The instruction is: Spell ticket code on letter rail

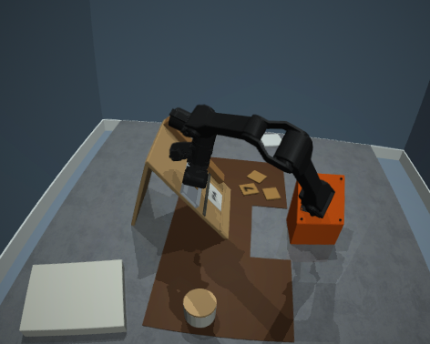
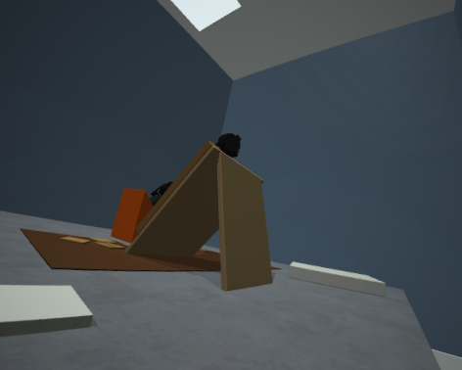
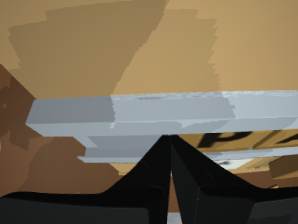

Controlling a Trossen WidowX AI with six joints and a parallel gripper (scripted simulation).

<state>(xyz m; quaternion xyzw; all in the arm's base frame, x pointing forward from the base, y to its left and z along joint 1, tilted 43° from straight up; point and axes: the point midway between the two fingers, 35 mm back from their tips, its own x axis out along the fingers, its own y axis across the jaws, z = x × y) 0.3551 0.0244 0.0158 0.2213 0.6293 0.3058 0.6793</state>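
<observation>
Now: gripper tip 9 cm above the white ticket, 7 cm to the left of it and 5 cm past it. Round my gripper tip: brown mat: 16 cm behind, 15 cm below, 1 cm to the right; white slab: 39 cm to the left, 23 cm ahead, 14 cm below; tile marked p: 3 cm to the right, 1 cm ahead.
</observation>
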